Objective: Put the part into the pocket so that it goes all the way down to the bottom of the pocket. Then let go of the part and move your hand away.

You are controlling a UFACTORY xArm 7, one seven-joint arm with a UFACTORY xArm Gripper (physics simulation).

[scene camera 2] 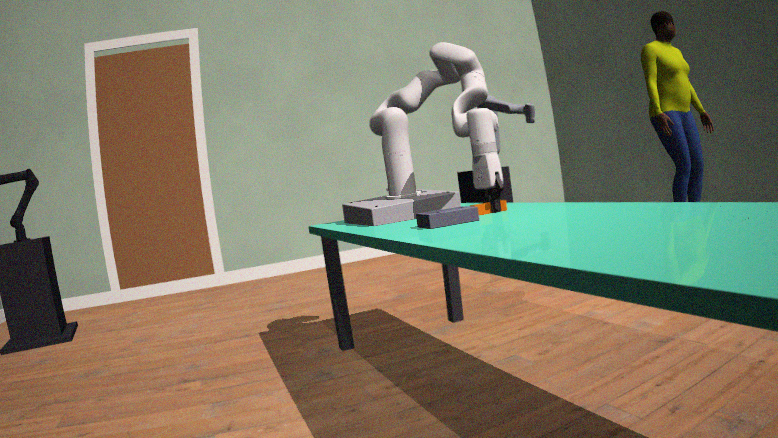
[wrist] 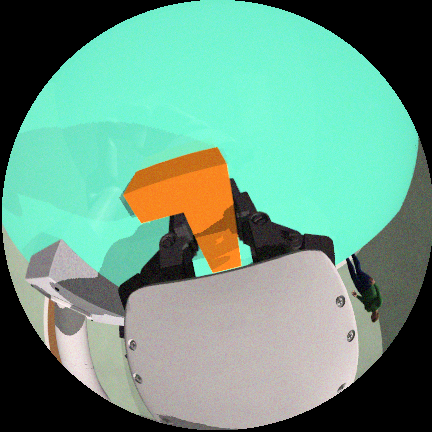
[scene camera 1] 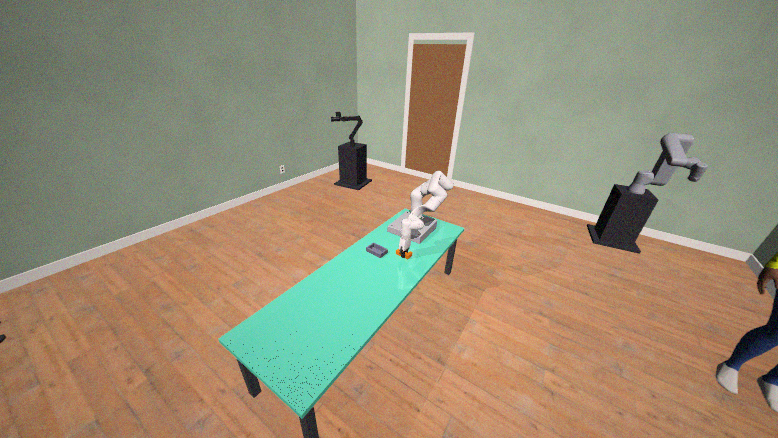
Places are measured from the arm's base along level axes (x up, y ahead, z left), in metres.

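Pixels of known places: gripper, fingertip midpoint: [scene camera 2: 493, 212] [wrist: 207, 198] [scene camera 1: 404, 256]; arm's base, link origin: [scene camera 2: 403, 196] [wrist: 69, 306].
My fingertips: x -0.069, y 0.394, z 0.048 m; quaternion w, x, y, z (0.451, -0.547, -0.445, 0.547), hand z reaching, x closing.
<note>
Ahead of a thing's pixels: the offset from my fingertips to its top centre. Level surfaces: height alone.
The orange L-shaped part {dx +0.030, dy -0.017, dz -0.010 m} [scene camera 1: 408, 255] [scene camera 2: 483, 208] [wrist: 200, 192] is at or very close to the table top; I cannot tell whether it touches. My gripper [scene camera 1: 403, 253] [scene camera 2: 495, 206] [wrist: 207, 198] points down and is shut on one leg of the part, with a black finger on each side. The other leg sticks out to the left in the wrist view. The dark grey block with the pocket {dx +0.036, dy +0.045, dz -0.206 m} [scene camera 1: 374, 253] [scene camera 2: 449, 218] stands beside the part, apart from it, to the left in scene camera 1. The block does not show in the wrist view.
The arm's grey base plate [scene camera 1: 400, 231] [scene camera 2: 381, 213] [wrist: 42, 270] stands at the end of the green table {dx +0.000 m} [scene camera 1: 315, 310] [scene camera 2: 626, 239] [wrist: 300, 100], behind the block and the part in scene camera 1. Other robots on black pedestals [scene camera 1: 352, 163] [scene camera 1: 626, 217] and people stand away from the table.
</note>
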